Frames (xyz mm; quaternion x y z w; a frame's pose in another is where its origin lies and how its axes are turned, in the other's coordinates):
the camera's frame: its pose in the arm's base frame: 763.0 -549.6 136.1 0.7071 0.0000 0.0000 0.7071
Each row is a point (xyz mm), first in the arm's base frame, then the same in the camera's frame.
Working: the arm's base frame: its pose in the camera's frame: -763.0 -136.1 -549.6 -0.7071 0.0000 0.0000 0.7071

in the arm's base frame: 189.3 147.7 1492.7
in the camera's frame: -573.7 1356.6 -697.3
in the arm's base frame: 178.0 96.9 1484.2
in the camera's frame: -585.0 1348.1 -646.5
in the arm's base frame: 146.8 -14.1 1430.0
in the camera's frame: -616.2 1293.9 -535.5
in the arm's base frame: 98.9 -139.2 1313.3
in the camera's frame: -664.1 1177.2 -410.4
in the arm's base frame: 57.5 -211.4 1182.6
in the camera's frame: -705.5 1046.5 -338.2
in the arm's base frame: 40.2 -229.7 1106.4
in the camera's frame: -722.8 970.3 -319.9
